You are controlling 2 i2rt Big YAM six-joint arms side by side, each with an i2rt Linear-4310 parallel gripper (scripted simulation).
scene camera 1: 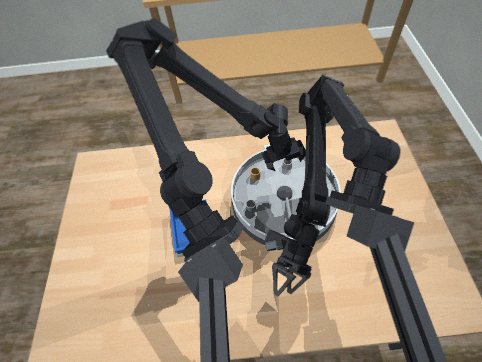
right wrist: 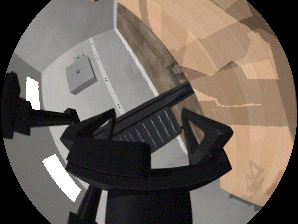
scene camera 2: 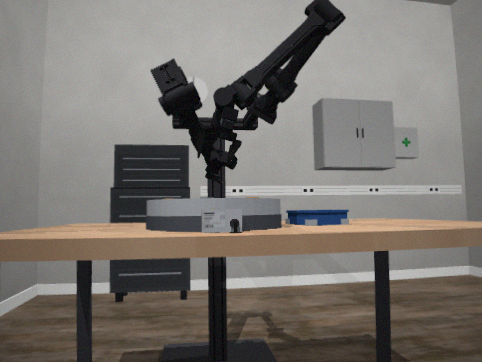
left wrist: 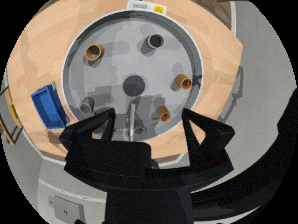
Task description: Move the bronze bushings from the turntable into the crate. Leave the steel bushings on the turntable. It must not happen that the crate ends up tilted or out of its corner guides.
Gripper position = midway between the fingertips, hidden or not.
In view: my left gripper [scene camera 1: 287, 165], my right gripper [scene camera 1: 282, 294] and a blue crate [scene camera 2: 324, 217].
The blue crate is seen too in the left wrist view [left wrist: 47, 102]. My left gripper is seen too in the left wrist view [left wrist: 148, 111]. My right gripper also shows in the right wrist view [right wrist: 148, 111]. The right wrist view does not show the blue crate: it is out of frame.
